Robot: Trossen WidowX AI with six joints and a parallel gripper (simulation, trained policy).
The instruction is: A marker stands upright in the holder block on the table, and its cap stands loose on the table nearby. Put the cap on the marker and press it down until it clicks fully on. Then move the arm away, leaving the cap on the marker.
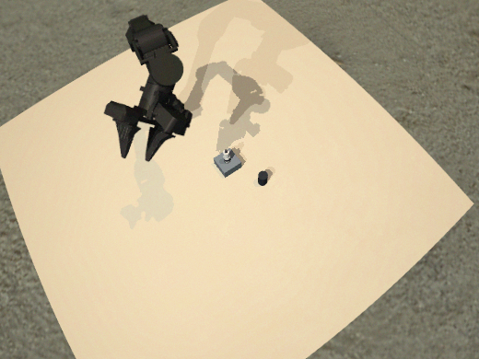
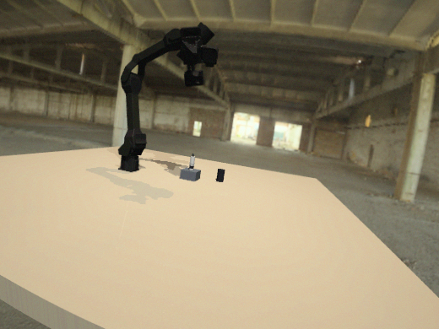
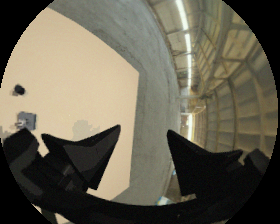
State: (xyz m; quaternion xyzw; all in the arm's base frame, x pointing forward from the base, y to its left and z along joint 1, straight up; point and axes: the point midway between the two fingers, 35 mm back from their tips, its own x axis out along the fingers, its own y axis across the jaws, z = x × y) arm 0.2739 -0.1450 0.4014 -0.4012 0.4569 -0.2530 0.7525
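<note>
The black marker cap lies 70 mm ahead of my gripper tip, 290 mm to the left of it and 360 mm below it. From my gripper tip the other things lie so: grey holder block: 40 mm behind, 230 mm to the left, 370 mm below.
</note>
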